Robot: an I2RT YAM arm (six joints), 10 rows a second.
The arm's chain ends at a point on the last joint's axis. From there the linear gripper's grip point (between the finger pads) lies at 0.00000 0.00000 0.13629 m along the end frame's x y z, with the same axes.
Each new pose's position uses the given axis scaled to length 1; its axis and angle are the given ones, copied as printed.
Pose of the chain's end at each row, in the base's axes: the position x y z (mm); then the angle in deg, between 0 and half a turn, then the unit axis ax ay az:
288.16 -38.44 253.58 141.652 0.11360 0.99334 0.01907
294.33 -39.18 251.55 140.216 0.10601 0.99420 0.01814
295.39 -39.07 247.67 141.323 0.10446 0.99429 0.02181
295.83 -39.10 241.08 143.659 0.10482 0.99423 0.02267
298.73 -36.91 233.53 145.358 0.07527 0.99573 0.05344
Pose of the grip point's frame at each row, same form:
372.68 -43.44 146.78 141.652 0.11360 0.99334 0.01907
381.50 -44.08 146.90 140.216 0.10601 0.99420 0.01814
380.63 -42.70 141.39 141.323 0.10446 0.99429 0.02181
376.71 -42.02 131.42 143.659 0.10482 0.99423 0.02267
376.87 -29.52 122.11 145.358 0.07527 0.99573 0.05344

